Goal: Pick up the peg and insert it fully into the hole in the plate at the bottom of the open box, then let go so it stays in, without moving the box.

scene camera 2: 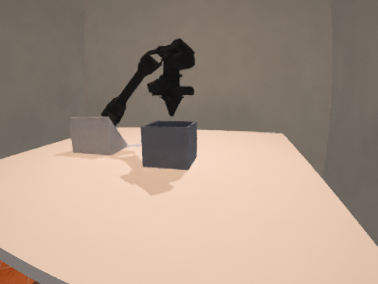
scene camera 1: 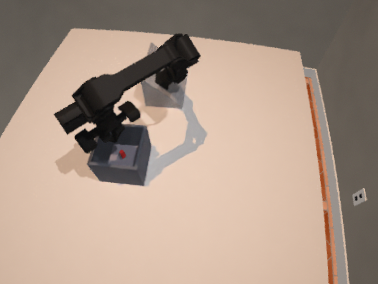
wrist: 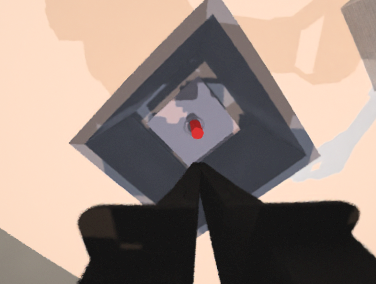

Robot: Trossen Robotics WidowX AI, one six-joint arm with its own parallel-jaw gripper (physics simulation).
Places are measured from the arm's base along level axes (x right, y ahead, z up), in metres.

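Pixels of known places: gripper, fingertip midpoint: (scene camera 2: 171, 116) (scene camera 1: 115, 141) (wrist: 198, 168); arm's base, link origin: (scene camera 2: 106, 129) (scene camera 1: 162, 80).
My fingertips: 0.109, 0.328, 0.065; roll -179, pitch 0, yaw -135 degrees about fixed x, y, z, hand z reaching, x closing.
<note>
For each thing: its top centre in the pictures, then the offset to it from my fingertips, as dx, dy, dz. Level surfaces: height alone.
- red peg, top centre: (wrist: 197, 133) (scene camera 1: 121, 151) -0.002, -0.006, -0.077
- light plate, top centre: (wrist: 194, 127) (scene camera 1: 122, 155) -0.001, -0.004, -0.104
- open dark box, top centre: (wrist: 199, 150) (scene camera 1: 117, 144) (scene camera 2: 170, 123) -0.001, -0.004, -0.027
- table, surface height: dz -0.165
A red peg (scene camera 1: 122, 154) (wrist: 196, 129) stands in the hole of the light plate (wrist: 167, 127) at the bottom of the open dark box (scene camera 1: 122, 173) (scene camera 2: 167, 147) (wrist: 135, 157). It leans slightly in the wrist view, and part of it sticks up above the plate. How deep it sits cannot be told. The high box walls hide it in scene camera 2. My gripper (scene camera 2: 172, 115) (wrist: 198, 168) is shut with nothing between its fingertips. It points down and hangs above the box rim, apart from the peg. In scene camera 1 the arm covers the fingertips in part.
A grey wedge-shaped block (scene camera 1: 152, 95) (scene camera 2: 91, 135) (wrist: 364, 35) with a sloping side stands on the table (scene camera 1: 240, 200) (scene camera 2: 240, 200) beside the arm's base, a short way from the box. The arm reaches over the table between them.
</note>
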